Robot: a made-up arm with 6 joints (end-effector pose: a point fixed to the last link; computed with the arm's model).
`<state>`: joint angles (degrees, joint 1 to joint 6).
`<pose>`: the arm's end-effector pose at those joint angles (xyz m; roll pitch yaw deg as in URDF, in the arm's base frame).
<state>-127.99 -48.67 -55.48 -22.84 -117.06 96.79</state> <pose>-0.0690 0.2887 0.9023 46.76 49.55 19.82</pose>
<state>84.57 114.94 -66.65 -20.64 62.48 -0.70</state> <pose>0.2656 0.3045 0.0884 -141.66 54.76 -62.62</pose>
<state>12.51 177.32 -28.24 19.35 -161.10 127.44</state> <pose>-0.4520 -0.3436 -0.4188 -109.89 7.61 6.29</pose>
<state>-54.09 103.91 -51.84 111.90 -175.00 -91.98</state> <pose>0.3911 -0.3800 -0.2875 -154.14 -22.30 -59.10</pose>
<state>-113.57 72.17 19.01 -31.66 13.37 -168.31</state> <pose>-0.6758 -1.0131 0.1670 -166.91 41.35 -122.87</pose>
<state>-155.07 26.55 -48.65 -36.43 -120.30 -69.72</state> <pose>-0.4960 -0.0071 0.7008 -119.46 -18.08 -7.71</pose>
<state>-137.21 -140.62 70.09 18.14 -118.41 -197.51</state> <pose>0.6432 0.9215 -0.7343 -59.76 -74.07 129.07</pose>
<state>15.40 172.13 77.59 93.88 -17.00 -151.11</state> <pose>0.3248 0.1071 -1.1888 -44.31 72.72 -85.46</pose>
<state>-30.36 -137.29 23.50 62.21 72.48 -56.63</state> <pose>-1.1851 0.5581 -0.3489 174.74 18.71 86.68</pose>
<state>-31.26 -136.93 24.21 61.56 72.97 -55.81</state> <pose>-1.1810 0.5766 -0.3471 173.74 19.65 85.52</pose>
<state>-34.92 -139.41 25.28 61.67 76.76 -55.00</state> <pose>-1.1130 0.6313 -0.4149 168.08 22.65 76.89</pose>
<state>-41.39 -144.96 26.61 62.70 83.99 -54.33</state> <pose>-0.9661 0.6975 -0.5505 156.73 25.84 59.53</pose>
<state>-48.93 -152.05 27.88 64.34 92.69 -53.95</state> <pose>-0.7747 0.7230 -0.7058 142.74 25.63 38.12</pose>
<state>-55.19 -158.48 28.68 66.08 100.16 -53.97</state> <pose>-0.6081 0.6957 -0.8277 131.92 21.96 20.78</pose>
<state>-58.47 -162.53 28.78 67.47 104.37 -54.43</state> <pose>-0.5151 0.6551 -0.8928 127.07 18.38 12.07</pose>
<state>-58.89 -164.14 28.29 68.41 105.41 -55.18</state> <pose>-0.4894 0.6317 -0.9126 126.73 16.81 10.57</pose>
